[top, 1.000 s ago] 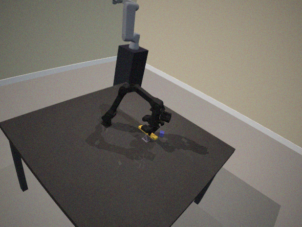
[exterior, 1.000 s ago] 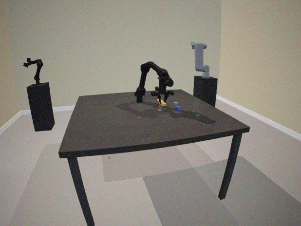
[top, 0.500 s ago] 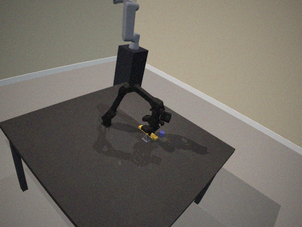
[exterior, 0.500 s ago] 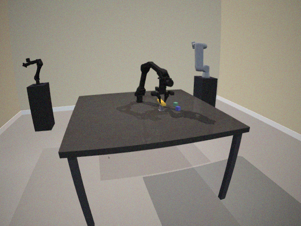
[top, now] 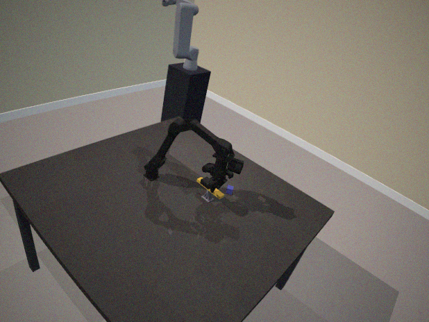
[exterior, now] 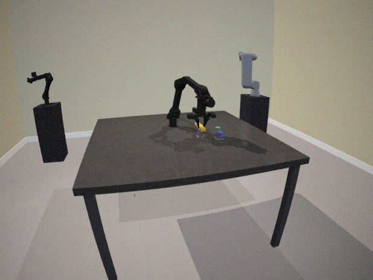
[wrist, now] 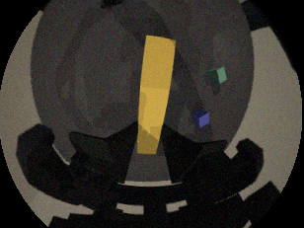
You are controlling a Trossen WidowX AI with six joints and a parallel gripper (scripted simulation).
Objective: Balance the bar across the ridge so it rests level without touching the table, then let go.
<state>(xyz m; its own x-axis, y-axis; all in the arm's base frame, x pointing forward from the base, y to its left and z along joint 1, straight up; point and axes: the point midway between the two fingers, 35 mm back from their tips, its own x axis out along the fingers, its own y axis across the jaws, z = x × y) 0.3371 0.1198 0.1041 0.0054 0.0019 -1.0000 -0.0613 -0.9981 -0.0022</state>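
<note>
Right now the bar is 3 cm behind my gripper tip. The rest, counted from my gripper tip: blue cube (14 cm to the left, 5 cm below, 1 cm ahead); then green cube (17 cm to the left, 11 cm behind, 5 cm below).
</note>
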